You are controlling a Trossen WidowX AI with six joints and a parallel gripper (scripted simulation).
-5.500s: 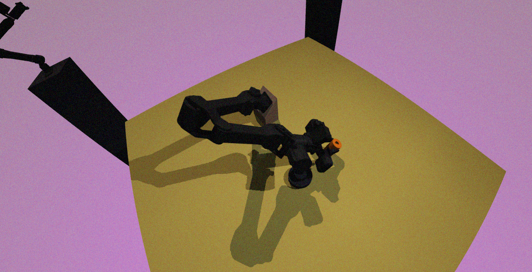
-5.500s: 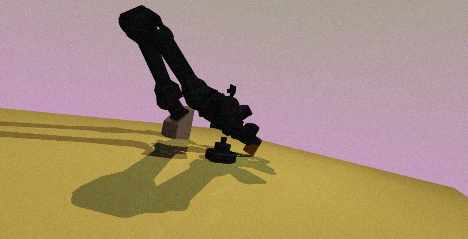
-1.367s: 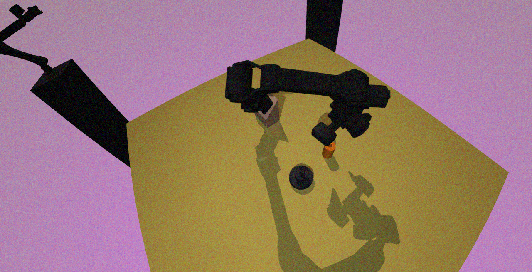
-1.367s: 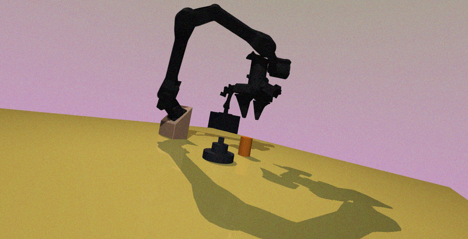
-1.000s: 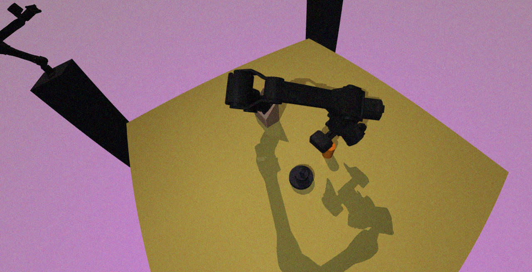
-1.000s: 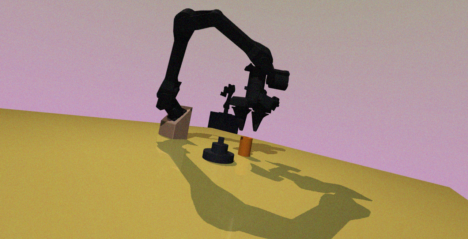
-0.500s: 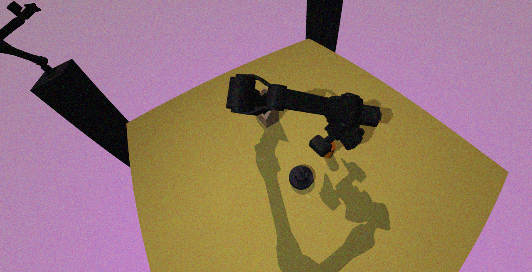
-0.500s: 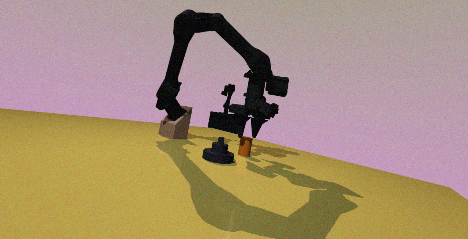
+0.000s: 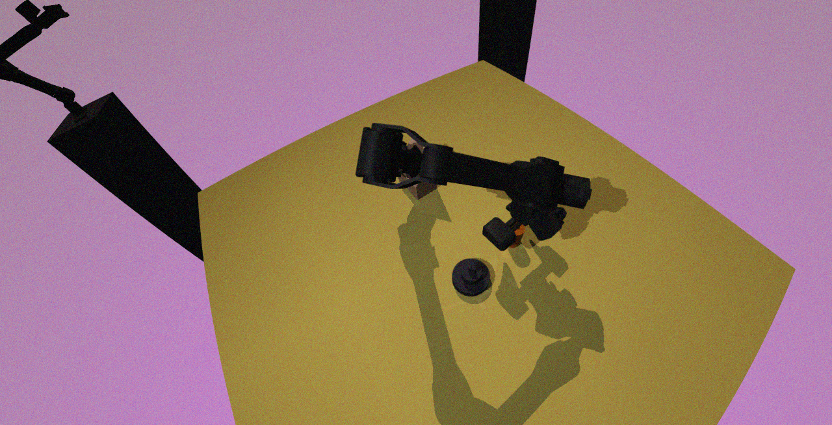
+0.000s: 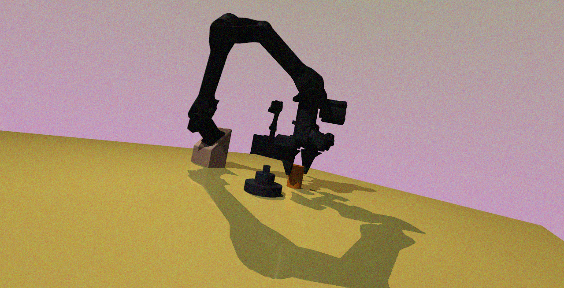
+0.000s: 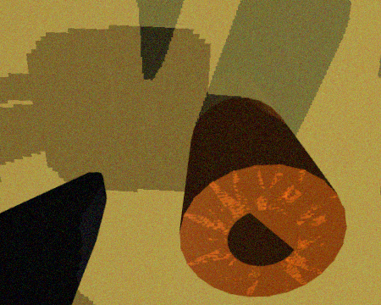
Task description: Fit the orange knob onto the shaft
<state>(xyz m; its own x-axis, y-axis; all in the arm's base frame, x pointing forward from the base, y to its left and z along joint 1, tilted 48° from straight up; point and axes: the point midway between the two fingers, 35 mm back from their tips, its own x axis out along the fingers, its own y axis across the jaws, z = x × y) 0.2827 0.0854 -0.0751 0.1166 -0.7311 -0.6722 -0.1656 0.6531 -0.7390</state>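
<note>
The orange knob lies 10 mm below my gripper tip. The rest, counted from my gripper tip: dark pedestal (140 mm to the right, 30 mm ahead).
</note>
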